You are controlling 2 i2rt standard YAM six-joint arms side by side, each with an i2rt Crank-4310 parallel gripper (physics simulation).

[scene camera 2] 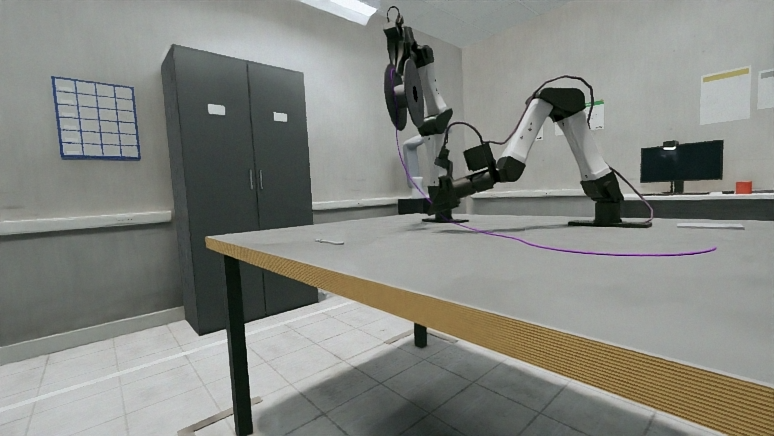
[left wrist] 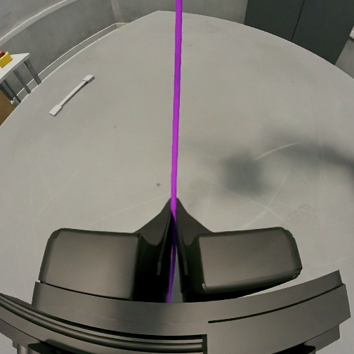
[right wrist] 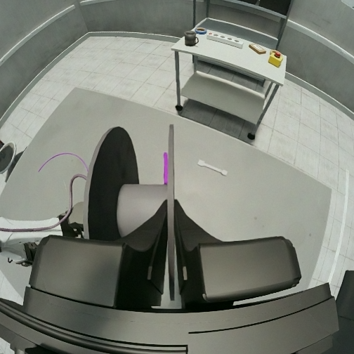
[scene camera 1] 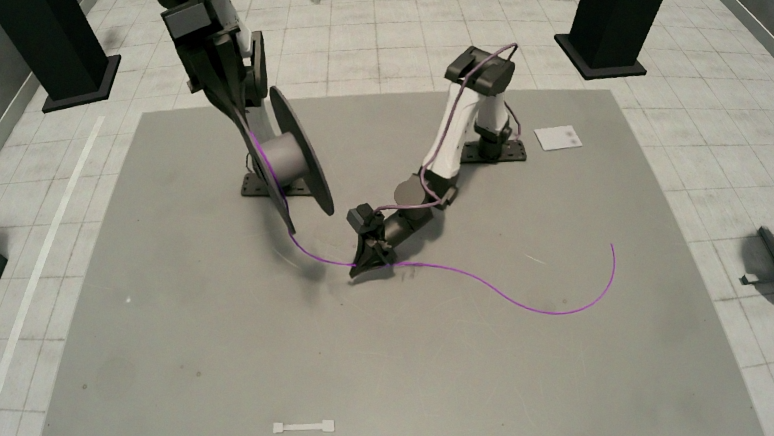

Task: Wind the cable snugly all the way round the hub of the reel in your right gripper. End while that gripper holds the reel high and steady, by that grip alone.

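Places are measured from the left arm's base along level axes (x ahead, y left, z up), in metres.
Pixels of known places: left gripper, fingertip midpoint: [scene camera 2: 427,214] [scene camera 1: 350,276]; right gripper, fingertip midpoint: [scene camera 2: 395,74] [scene camera 1: 246,131]; left arm's base, link origin: [scene camera 2: 607,225] [scene camera 1: 488,152]; right arm's base, link origin: [scene camera 2: 444,221].
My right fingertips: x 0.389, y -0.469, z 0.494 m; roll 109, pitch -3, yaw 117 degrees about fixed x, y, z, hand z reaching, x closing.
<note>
For each thing: its middle in the pictures, then the offset to it from my right fingertips.
- grey reel, body centre: [scene camera 1: 281,161] [scene camera 2: 405,96] 0.011 m back, 0.031 m left, 0.071 m down
- white bar-shaped piece, body centre: [scene camera 1: 303,427] [scene camera 2: 328,241] 0.276 m ahead, 0.001 m left, 0.491 m down
- white card, body centre: [scene camera 1: 558,138] [scene camera 2: 708,226] 0.433 m back, 0.681 m left, 0.491 m down
My right gripper [scene camera 1: 242,116] [right wrist: 170,202] is shut on one flange of the grey reel [scene camera 1: 288,157] [scene camera 2: 399,96] [right wrist: 142,205] and holds it high above the table, hub roughly sideways. The purple cable [scene camera 1: 433,264] [scene camera 2: 595,253] [left wrist: 176,100] [right wrist: 165,169] runs along the inner side of that flange, leaves the reel's lower edge and curves down to my left gripper [scene camera 1: 353,272] [scene camera 2: 434,210] [left wrist: 173,200]. My left gripper is shut on the cable, low over the table, below and right of the reel in scene camera 1. Beyond it the cable lies on the table in an S-curve. The hub's far side is hidden.
A white bar-shaped piece [scene camera 1: 303,426] [left wrist: 71,95] [right wrist: 212,168] lies near the table's front edge. A white card [scene camera 1: 557,138] lies beside the left arm's base. A trolley [right wrist: 230,57] with small items stands beyond the table in the right wrist view.
</note>
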